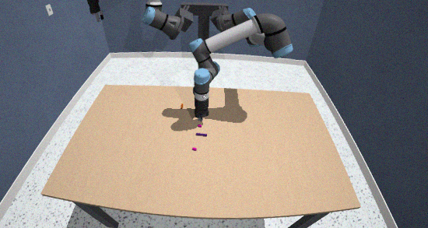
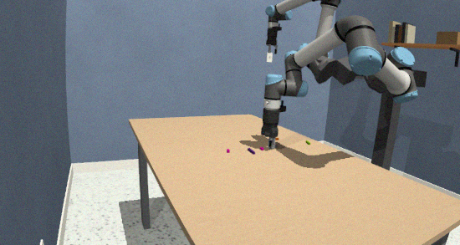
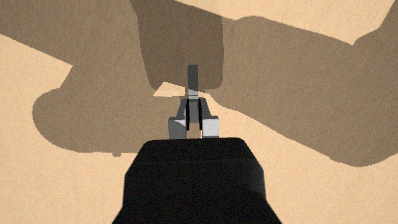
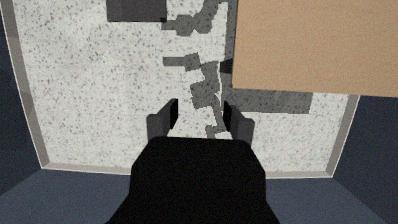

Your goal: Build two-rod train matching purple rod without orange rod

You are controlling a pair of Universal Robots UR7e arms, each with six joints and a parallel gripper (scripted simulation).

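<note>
My left gripper is now 120 mm short of the purple rod, 20 mm above it and 10 mm to the left of it. The rest, counted from my left hand: lime rod (240 mm behind, 40 mm to the left, 20 mm below); then orange rod (130 mm behind, 100 mm to the right, 20 mm below).
</note>
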